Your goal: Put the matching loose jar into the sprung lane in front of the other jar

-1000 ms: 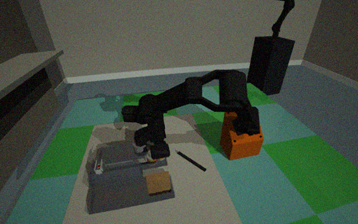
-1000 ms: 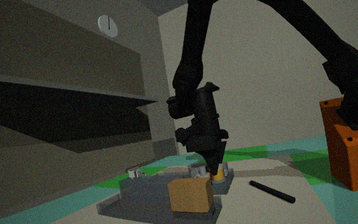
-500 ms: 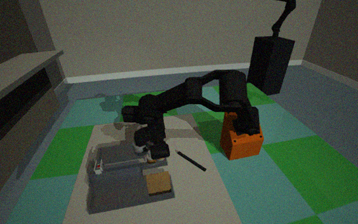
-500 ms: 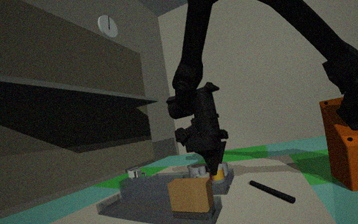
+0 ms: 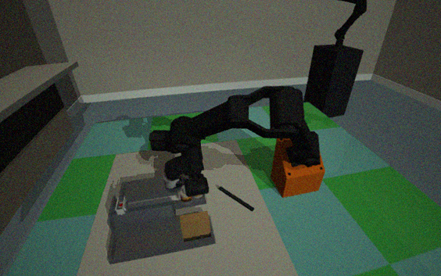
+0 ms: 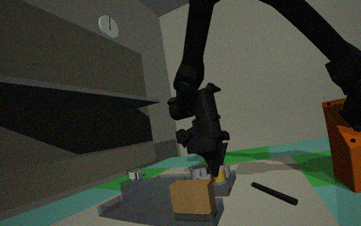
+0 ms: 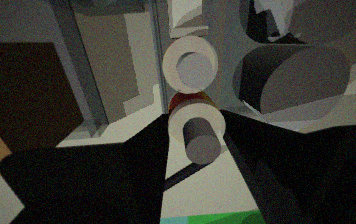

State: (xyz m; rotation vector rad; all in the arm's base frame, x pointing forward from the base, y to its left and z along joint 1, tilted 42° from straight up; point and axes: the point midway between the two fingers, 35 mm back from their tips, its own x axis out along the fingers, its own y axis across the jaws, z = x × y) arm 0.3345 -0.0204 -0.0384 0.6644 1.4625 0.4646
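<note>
Right now the black pen is 120 mm behind my gripper tip, 40 mm to the left of it and 40 mm below it. Also, from my gripper tip: grey lane fixture: 140 mm ahead, 30 mm below, 10 mm to the left; then tan box: 120 mm to the left, 30 mm ahead, 10 mm below; then red part: 220 mm ahead, 20 mm to the left, 20 mm above.
</note>
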